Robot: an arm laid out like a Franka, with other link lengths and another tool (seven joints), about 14 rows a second.
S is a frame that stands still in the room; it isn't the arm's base.
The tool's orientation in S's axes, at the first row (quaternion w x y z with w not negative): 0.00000, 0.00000, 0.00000, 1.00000
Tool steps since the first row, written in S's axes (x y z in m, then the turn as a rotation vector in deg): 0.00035, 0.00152, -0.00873, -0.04, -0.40, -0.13; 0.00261, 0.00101, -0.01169, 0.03, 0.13, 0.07; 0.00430, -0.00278, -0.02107, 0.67, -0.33, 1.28; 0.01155, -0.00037, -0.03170, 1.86, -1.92, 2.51; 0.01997, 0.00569, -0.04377, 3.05, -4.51, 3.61; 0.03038, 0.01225, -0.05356, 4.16, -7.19, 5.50; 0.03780, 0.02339, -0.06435, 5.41, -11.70, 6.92; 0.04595, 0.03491, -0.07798, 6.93, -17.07, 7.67; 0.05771, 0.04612, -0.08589, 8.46, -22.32, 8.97; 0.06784, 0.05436, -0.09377, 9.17, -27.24, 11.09; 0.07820, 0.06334, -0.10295, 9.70, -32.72, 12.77
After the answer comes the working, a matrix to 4 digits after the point.
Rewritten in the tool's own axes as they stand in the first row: -0.00035, -0.00152, -0.00873, 0.04, 0.40, -0.13; -0.00261, -0.00101, -0.01169, -0.03, -0.13, 0.07; -0.00430, 0.00278, -0.02107, -0.67, 0.33, 1.28; -0.01155, 0.00037, -0.03170, -1.86, 1.92, 2.51; -0.01997, -0.00569, -0.04377, -3.05, 4.51, 3.61; -0.03038, -0.01225, -0.05356, -4.16, 7.19, 5.50; -0.03780, -0.02339, -0.06435, -5.41, 11.70, 6.92; -0.04595, -0.03491, -0.07798, -6.93, 17.07, 7.67; -0.05771, -0.04612, -0.08589, -8.46, 22.32, 8.97; -0.06784, -0.05436, -0.09377, -9.17, 27.24, 11.09; -0.07820, -0.06334, -0.10295, -9.70, 32.72, 12.77
The tool's axes in the first row as the columns of a matrix, in S's axes (rounded; the answer above uses it unrounded):
-1.0000, 0.0000, 0.0000
0.0000, -1.0000, 0.0000
0.0000, 0.0000, 1.0000

